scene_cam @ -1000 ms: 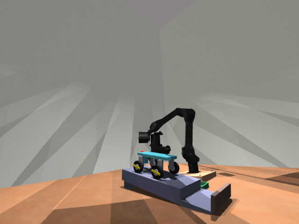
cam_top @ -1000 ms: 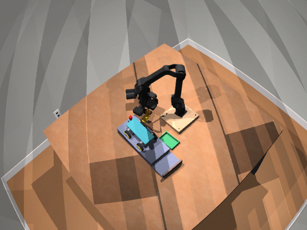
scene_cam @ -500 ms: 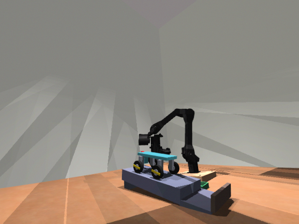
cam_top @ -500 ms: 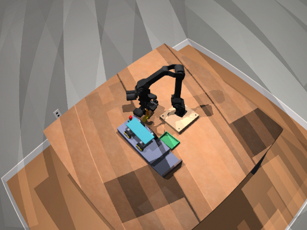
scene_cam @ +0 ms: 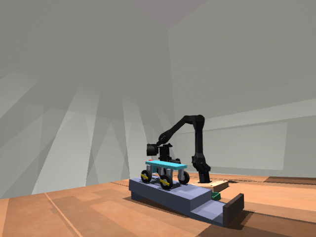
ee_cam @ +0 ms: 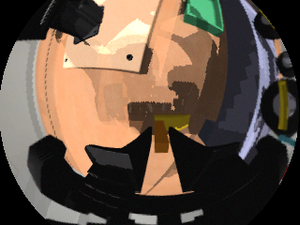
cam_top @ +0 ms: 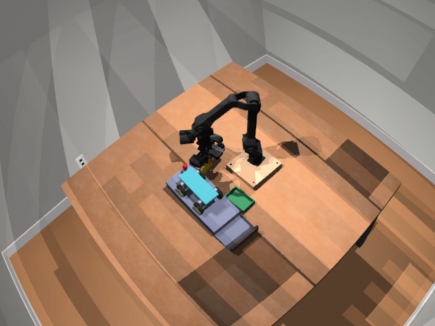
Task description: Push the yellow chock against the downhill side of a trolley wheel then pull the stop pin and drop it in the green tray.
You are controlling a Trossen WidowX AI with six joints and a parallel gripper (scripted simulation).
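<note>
My gripper tip is 7 cm short of the green tray, 24 cm to the right of it and 4 cm above it. Round my gripper tip: dark stop wall (22 cm ahead, 39 cm to the left); yellow chock (2 cm ahead, 1 cm below); trolley (18 cm ahead, 11 cm to the left, 8 cm above).
</note>
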